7 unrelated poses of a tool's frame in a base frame.
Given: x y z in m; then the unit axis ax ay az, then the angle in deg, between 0 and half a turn.
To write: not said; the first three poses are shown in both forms.
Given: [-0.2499 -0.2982 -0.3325 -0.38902 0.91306 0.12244 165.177]
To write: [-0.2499 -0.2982 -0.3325 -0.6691 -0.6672 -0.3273 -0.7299 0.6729 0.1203]
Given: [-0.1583 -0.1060 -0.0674 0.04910 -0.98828 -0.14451 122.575]
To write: [-0.1583 -0.1060 -0.0674 -0.5347 -0.1964 0.8219 0.0471 0.9642 0.2611]
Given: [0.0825 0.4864 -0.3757 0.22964 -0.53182 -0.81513 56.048]
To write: [0.0825 0.4864 -0.3757 0.5818 -0.7301 0.3585 0.6222 0.6834 0.3819]
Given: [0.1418 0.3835 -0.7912 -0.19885 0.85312 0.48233 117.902]
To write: [0.1418 0.3835 -0.7912 -0.4099 0.1772 -0.8947 -0.6753 0.6004 0.4283]
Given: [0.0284 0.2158 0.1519 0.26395 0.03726 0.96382 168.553]
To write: [0.0284 0.2158 0.1519 -0.8422 0.2108 0.4963 -0.1718 -0.9774 0.1235]
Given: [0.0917 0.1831 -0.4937 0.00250 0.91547 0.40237 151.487]
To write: [0.0917 0.1831 -0.4937 -0.8787 0.1964 -0.4351 -0.1878 0.6958 0.6932]
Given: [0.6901 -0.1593 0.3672 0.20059 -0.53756 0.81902 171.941]
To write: [0.6901 -0.1593 0.3672 -0.9100 -0.0998 0.4023 -0.3294 -0.4150 -0.8481]
